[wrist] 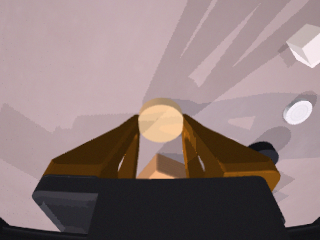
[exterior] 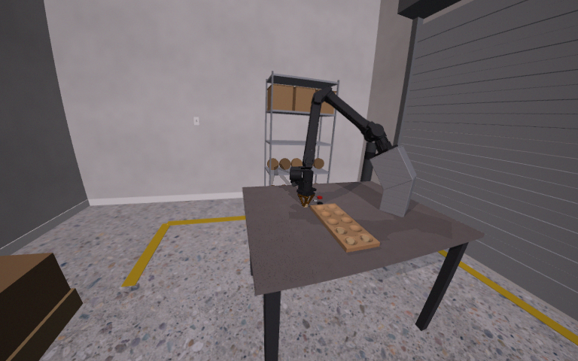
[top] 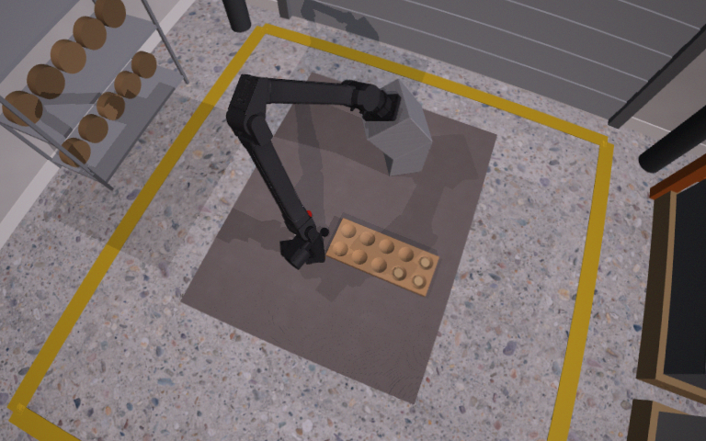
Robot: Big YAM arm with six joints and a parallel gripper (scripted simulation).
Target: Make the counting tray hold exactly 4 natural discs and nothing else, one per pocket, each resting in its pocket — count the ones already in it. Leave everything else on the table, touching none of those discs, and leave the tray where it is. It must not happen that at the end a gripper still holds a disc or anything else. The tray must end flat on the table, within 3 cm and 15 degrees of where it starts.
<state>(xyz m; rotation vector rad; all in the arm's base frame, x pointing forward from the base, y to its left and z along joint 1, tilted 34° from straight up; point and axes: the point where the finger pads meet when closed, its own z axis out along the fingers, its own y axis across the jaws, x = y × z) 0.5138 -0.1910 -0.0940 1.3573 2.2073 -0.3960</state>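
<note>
The wooden counting tray is 60 mm behind my hand and 230 mm to the left of it. Round my hand: white cube: 60 mm behind, 90 mm to the right; white disc: 100 mm behind, 50 mm to the right, 10 mm below; black piece: 100 mm behind, 10 mm below.
</note>
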